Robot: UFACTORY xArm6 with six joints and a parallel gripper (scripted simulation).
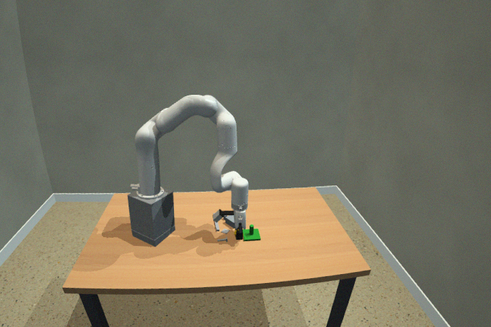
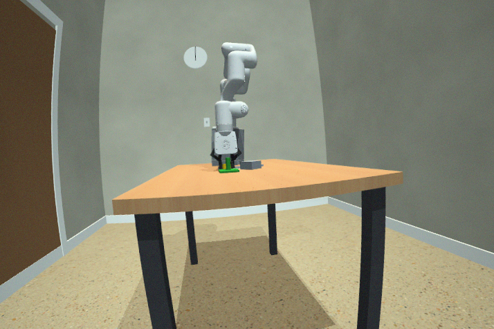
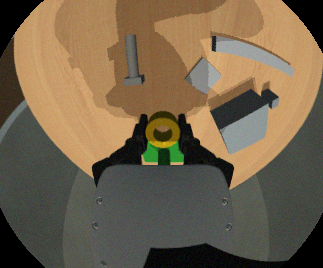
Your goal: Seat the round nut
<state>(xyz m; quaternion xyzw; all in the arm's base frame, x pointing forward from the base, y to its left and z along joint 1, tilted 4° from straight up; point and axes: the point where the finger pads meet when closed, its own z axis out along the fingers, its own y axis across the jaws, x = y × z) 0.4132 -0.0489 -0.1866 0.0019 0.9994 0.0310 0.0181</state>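
My gripper is now 7 cm past the bolt-like piece, 3 cm to the left of it and 1 cm above it. The rest, counted from my hand: grey block 1 cm behind, 11 cm to the left; small square piece 6 cm behind, 4 cm to the left, 2 cm below; long bar 11 cm behind, 12 cm to the left, 2 cm below.
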